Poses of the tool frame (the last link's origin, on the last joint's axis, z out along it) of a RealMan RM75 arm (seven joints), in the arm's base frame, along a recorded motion.
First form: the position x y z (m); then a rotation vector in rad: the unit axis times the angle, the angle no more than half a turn.
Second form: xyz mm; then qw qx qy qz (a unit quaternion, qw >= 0). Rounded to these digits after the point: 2 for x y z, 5 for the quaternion.
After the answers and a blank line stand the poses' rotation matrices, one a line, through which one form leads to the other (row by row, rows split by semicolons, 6 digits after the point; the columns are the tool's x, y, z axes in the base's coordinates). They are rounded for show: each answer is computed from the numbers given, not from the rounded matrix.
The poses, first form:
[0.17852 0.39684 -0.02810 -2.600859 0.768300 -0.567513]
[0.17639 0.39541 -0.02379 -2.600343 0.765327 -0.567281]
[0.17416 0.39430 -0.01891 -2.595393 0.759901 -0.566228]
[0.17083 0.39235 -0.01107 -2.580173 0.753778 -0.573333]
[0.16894 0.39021 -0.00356 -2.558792 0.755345 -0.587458]
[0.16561 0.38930 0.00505 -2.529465 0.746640 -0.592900]
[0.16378 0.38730 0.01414 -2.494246 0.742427 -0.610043]
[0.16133 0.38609 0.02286 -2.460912 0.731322 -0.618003]
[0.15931 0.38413 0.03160 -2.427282 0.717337 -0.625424]
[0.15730 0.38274 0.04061 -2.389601 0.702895 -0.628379]
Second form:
[178.52 396.84 -28.10 0.18438 -0.92260 0.27254 -0.20131]
[176.39 395.41 -23.79 0.18505 -0.92275 0.27158 -0.20130]
[174.16 394.30 -18.91 0.18817 -0.92256 0.27012 -0.20127]
[170.83 392.35 -11.07 0.19529 -0.92069 0.26897 -0.20458]
[168.94 390.21 -3.56 0.20344 -0.91706 0.27071 -0.21054]
[165.61 389.30 5.05 0.21745 -0.91334 0.26960 -0.21409]
[163.78 387.30 14.14 0.23219 -0.90764 0.27017 -0.22199]
[161.33 386.09 22.86 0.24788 -0.90286 0.26831 -0.22673]
[159.31 384.13 31.60 0.26403 -0.89796 0.26537 -0.23137]
[157.30 382.74 40.61 0.28246 -0.89233 0.26248 -0.23465]

0.770390 -0.428655 0.471969; -0.577129 -0.783452 0.230490; 0.270964 -0.449954 -0.850952
0.771438 -0.426708 0.472021; -0.575711 -0.784000 0.232164; 0.270999 -0.450848 -0.850468
0.773055 -0.422648 0.473027; -0.574143 -0.783259 0.238466; 0.269715 -0.455933 -0.848162
0.771600 -0.415370 0.481768; -0.575182 -0.779033 0.249546; 0.271659 -0.469654 -0.840016
0.764773 -0.410856 0.496306; -0.582184 -0.770657 0.259132; 0.276016 -0.487118 -0.828572
0.762968 -0.399365 0.508318; -0.585580 -0.760061 0.281786; 0.273817 -0.512655 -0.813762
0.755460 -0.387342 0.528438; -0.593517 -0.746199 0.301538; 0.277521 -0.541436 -0.793617
0.753205 -0.372086 0.542433; -0.596895 -0.733135 0.325929; 0.276403 -0.569267 -0.774297
0.752087 -0.354410 0.555661; -0.598771 -0.719724 0.351383; 0.275389 -0.596984 -0.753506
0.752088 -0.335875 0.567055; -0.600996 -0.702642 0.380918; 0.270495 -0.627282 -0.730308

